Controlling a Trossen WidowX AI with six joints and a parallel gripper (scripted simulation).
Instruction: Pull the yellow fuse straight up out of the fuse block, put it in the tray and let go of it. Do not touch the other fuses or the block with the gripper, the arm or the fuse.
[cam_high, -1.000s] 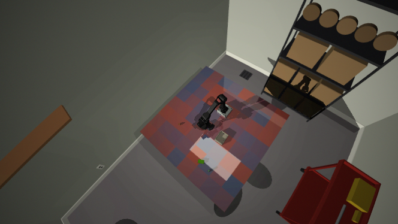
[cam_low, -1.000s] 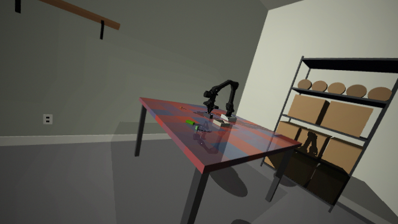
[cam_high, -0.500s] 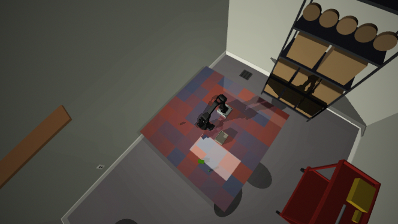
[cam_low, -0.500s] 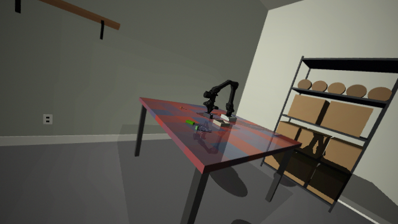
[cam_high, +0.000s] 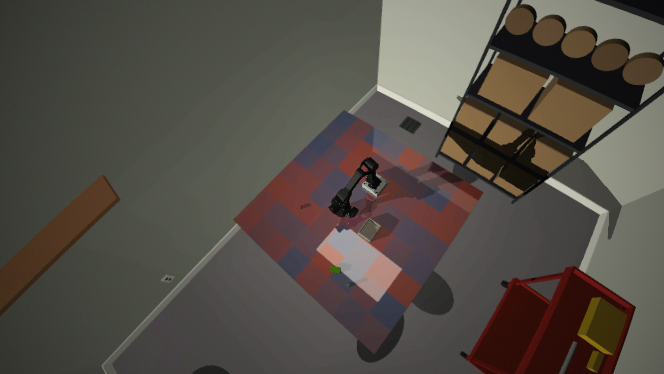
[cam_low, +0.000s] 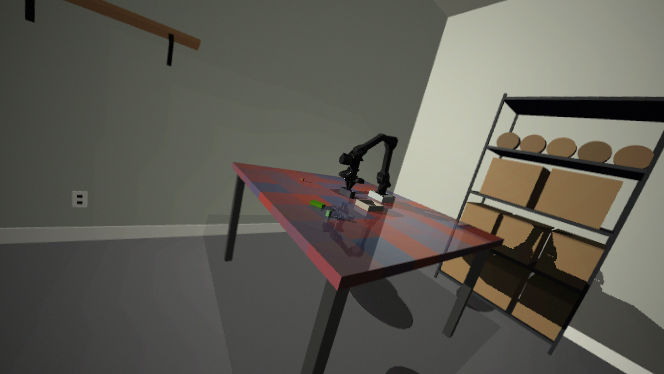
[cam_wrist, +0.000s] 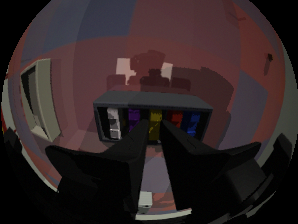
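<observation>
My gripper tip is 1 cm above the yellow fuse. Also, from my gripper tip: small green piece (42 cm ahead, 26 cm to the left, 2 cm below); then tray (21 cm to the left, 3 cm below, 3 cm ahead); then green block (37 cm ahead, 14 cm to the left, 3 cm below).
</observation>
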